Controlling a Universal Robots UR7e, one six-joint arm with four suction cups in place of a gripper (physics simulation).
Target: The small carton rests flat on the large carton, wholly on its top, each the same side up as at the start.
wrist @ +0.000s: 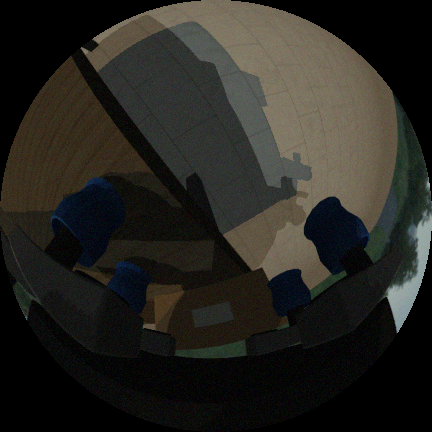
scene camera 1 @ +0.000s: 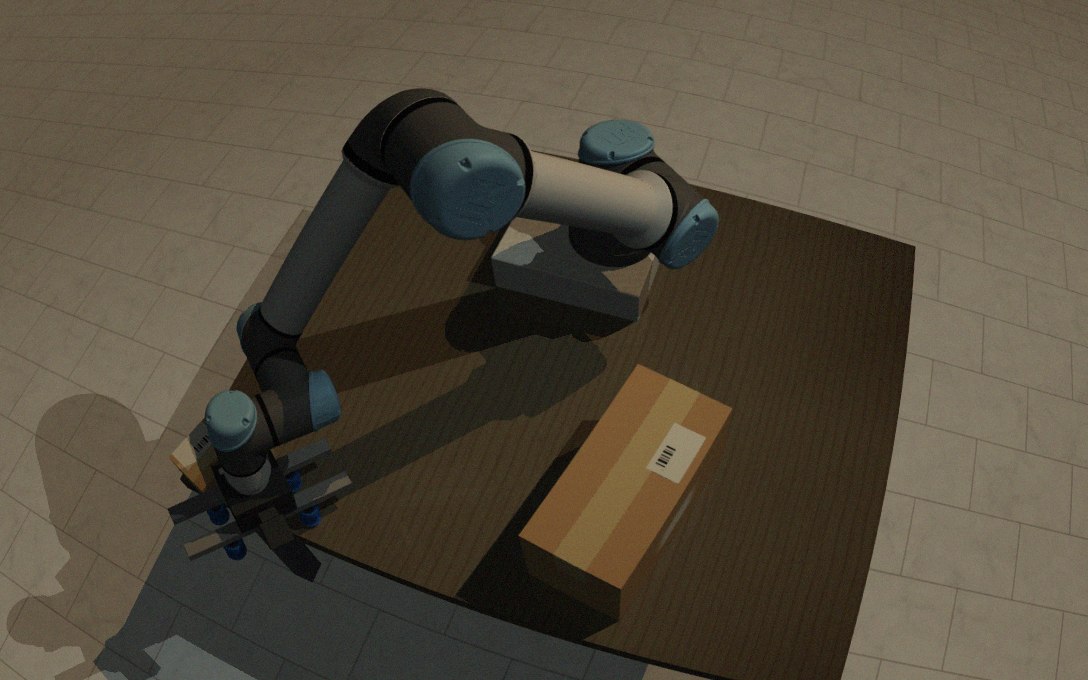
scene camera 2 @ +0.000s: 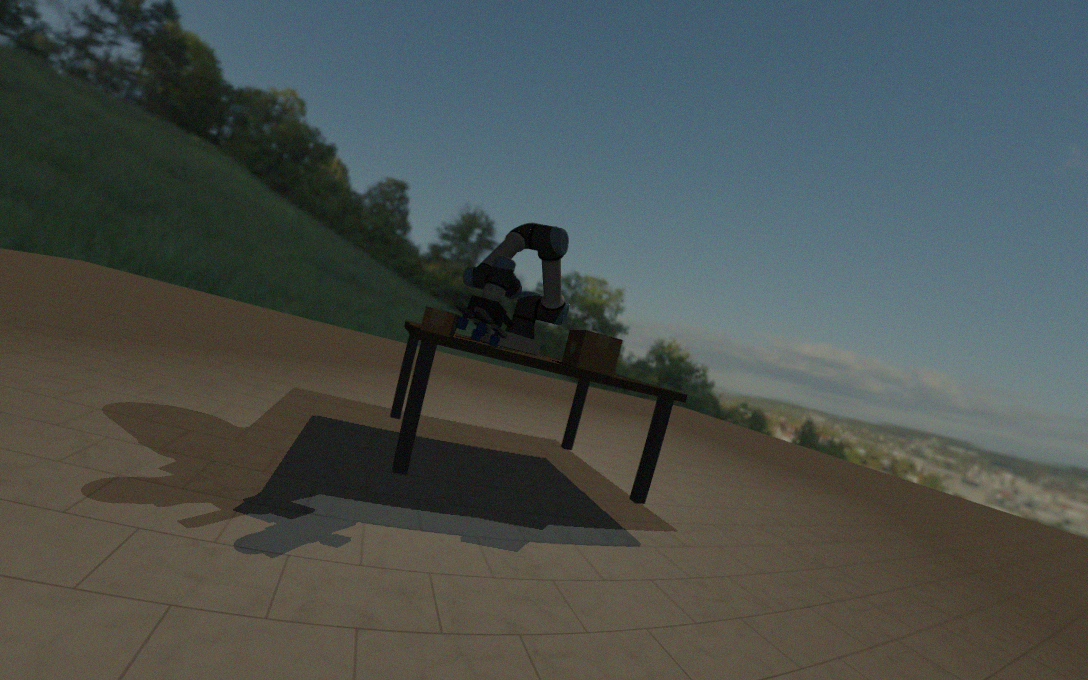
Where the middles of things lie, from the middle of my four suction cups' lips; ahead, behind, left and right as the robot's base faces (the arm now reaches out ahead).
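Labels:
Small carton (scene camera 1: 193, 456): 130 mm to the right of my suction cup, 40 mm behind it, 10 mm above it. Large carton (scene camera 1: 599, 533): 480 mm to the left of my suction cup, 290 mm behind it, 40 mm above it.

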